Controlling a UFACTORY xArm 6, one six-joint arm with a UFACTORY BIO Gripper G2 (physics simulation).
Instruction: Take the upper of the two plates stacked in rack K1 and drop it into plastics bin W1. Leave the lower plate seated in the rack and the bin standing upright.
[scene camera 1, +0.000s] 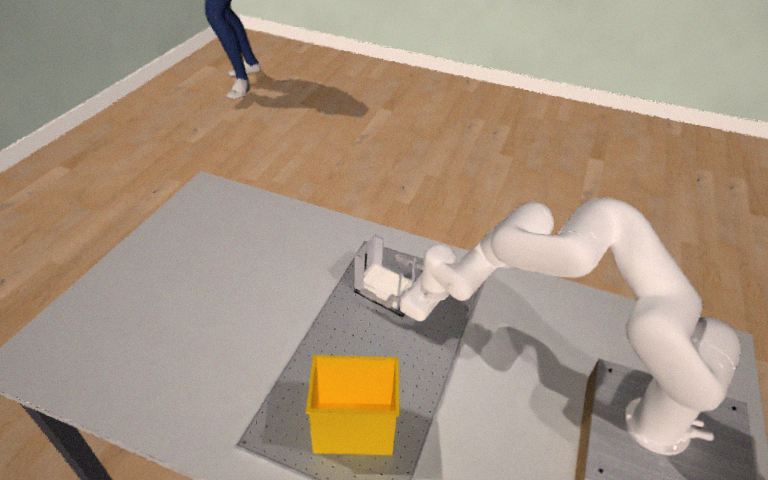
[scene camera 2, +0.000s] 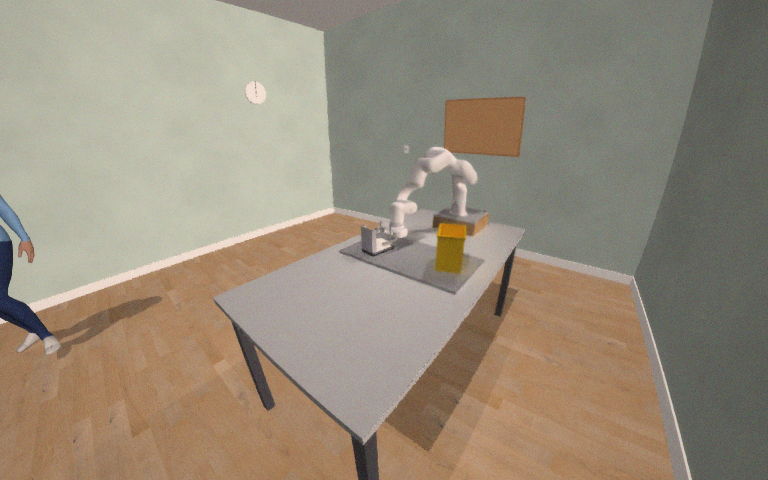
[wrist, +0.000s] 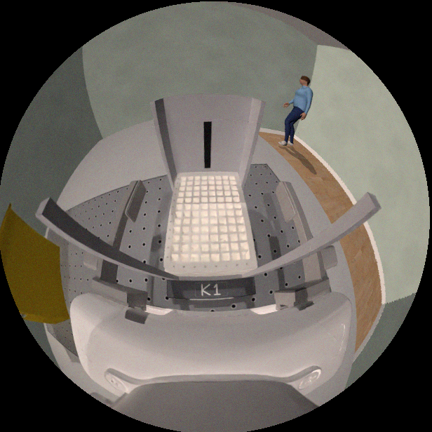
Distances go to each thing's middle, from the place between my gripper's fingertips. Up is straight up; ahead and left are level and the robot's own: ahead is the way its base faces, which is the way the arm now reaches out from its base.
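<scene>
Yellow plastics bin W1 (scene camera 1: 353, 401): 20 mm above my hand, 410 mm to the left of it, 50 mm behind it.
</scene>
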